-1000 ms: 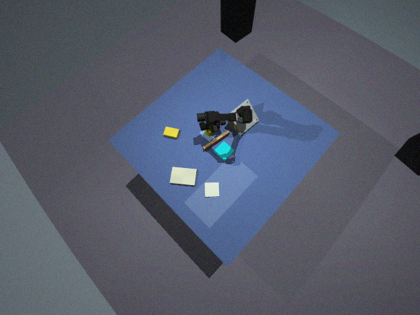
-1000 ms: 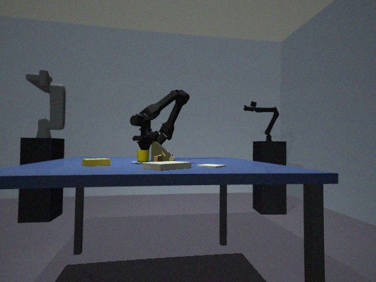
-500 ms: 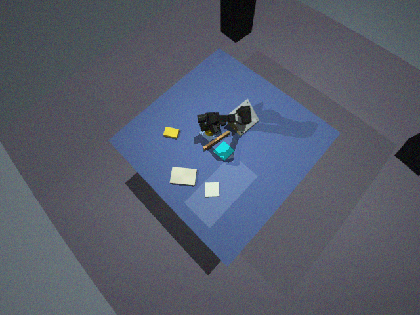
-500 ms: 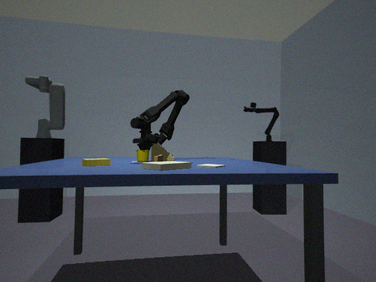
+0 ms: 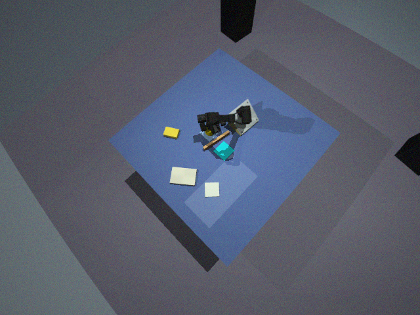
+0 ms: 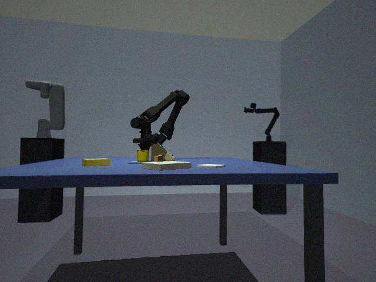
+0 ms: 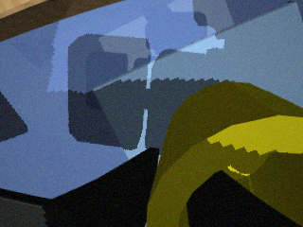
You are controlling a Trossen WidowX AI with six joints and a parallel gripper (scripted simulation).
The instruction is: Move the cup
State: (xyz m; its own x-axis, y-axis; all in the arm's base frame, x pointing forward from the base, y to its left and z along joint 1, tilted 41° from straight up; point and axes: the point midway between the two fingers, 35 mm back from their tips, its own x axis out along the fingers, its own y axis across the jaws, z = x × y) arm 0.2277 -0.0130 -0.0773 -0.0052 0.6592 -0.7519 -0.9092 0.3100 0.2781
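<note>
My gripper tip is now 30 mm short of the light blue pad, 20 mm to the left of it and 40 mm above it. Round my gripper tip: orange stick 40 mm ahead, 80 mm to the left, 30 mm below; yellow cup 20 mm ahead, 10 mm to the right; cyan pad 40 mm ahead, 180 mm to the left, 40 mm below.
</note>
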